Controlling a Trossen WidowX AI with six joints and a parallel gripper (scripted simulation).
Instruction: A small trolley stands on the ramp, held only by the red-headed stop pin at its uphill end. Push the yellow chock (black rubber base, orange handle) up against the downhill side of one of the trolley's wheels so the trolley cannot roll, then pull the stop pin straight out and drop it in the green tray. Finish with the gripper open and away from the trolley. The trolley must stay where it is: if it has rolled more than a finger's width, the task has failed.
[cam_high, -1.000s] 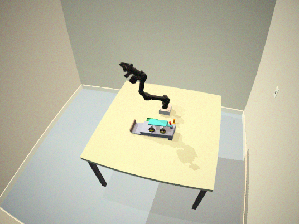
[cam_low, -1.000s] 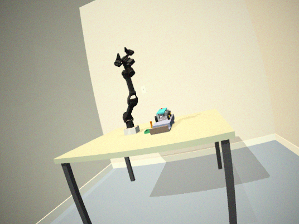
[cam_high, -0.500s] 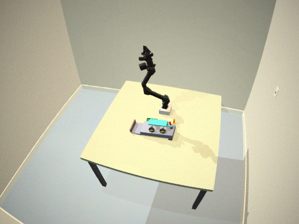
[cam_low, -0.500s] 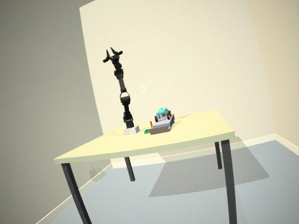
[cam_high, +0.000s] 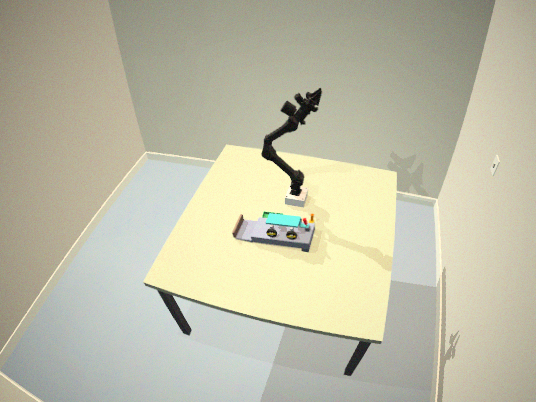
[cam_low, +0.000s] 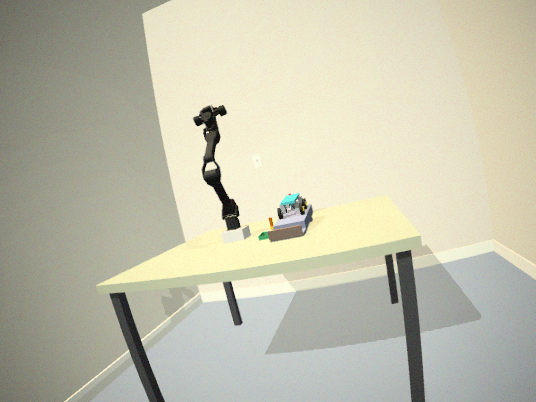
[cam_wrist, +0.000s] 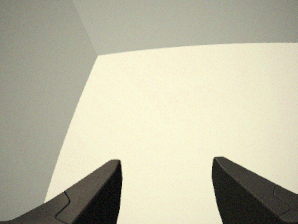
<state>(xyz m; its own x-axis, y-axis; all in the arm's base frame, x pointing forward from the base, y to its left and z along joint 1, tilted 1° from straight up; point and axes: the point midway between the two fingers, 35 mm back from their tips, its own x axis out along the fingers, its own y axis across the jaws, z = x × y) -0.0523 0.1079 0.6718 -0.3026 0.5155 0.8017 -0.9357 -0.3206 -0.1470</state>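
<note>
Right now my gripper tip is 23 cm short of the yellow chock, 4 cm to the right of it and 74 cm above it. Round my gripper tip: grey ramp (38 cm ahead, 7 cm to the right, 71 cm below); red-headed stop pin (34 cm ahead, 5 cm to the left, 63 cm below); teal trolley (38 cm ahead, 6 cm to the right, 65 cm below).
</note>
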